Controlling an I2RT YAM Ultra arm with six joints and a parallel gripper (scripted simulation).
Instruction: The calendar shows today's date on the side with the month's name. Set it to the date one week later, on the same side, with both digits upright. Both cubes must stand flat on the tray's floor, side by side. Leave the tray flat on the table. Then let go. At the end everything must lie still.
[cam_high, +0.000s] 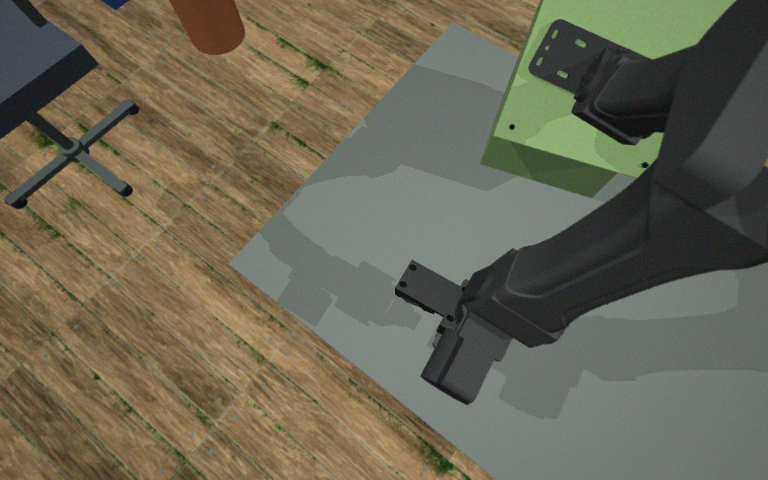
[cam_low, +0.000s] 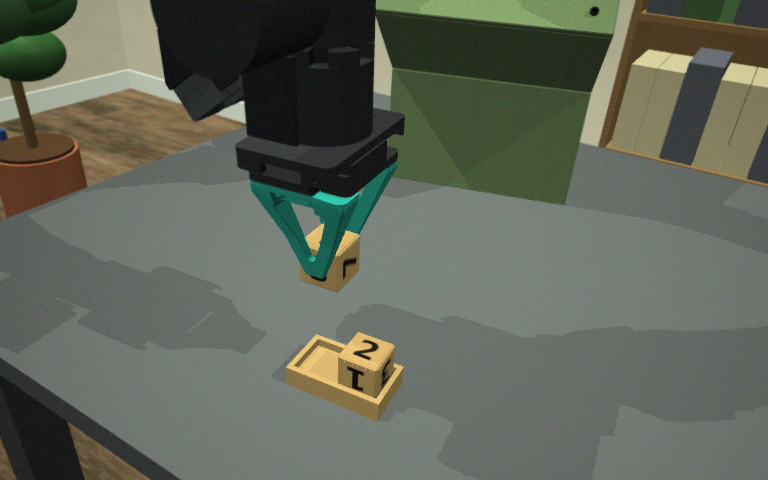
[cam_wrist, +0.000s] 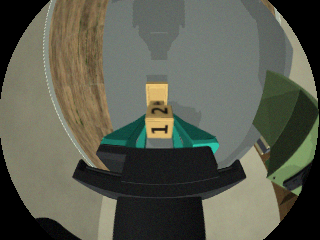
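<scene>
The tray lies 100 mm below my hand and 20 mm to the left of it.
</scene>
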